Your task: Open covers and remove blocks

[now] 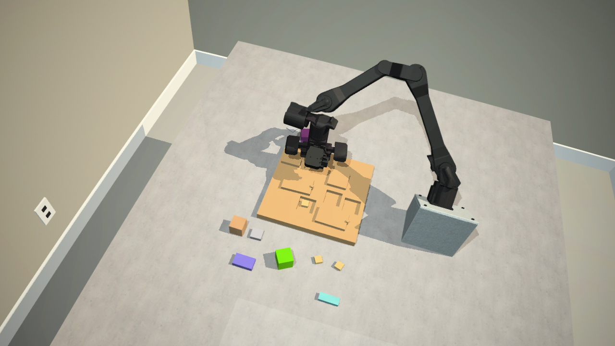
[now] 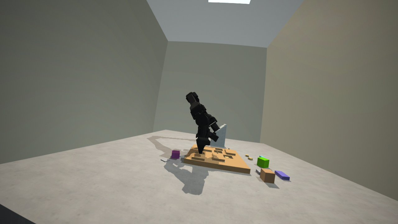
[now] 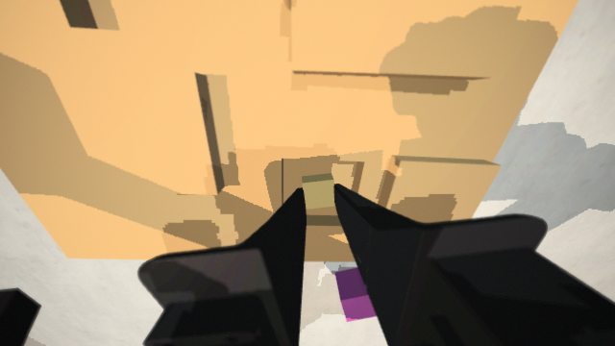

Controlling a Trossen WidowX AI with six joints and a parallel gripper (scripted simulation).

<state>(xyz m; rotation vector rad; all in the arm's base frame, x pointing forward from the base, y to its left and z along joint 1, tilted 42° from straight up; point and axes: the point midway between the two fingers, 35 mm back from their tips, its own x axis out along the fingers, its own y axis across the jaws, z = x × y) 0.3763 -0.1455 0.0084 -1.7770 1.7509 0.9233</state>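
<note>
The magenta block lies 12 cm to the right of my gripper tip, 5 cm ahead of it and 1 cm below it. The rest, counted from my gripper tip: orange block 28 cm to the left, 15 cm ahead; grey block 28 cm to the left, 10 cm ahead, 1 cm below; thin grey plate 15 cm to the right, 11 cm ahead, 2 cm below.
</note>
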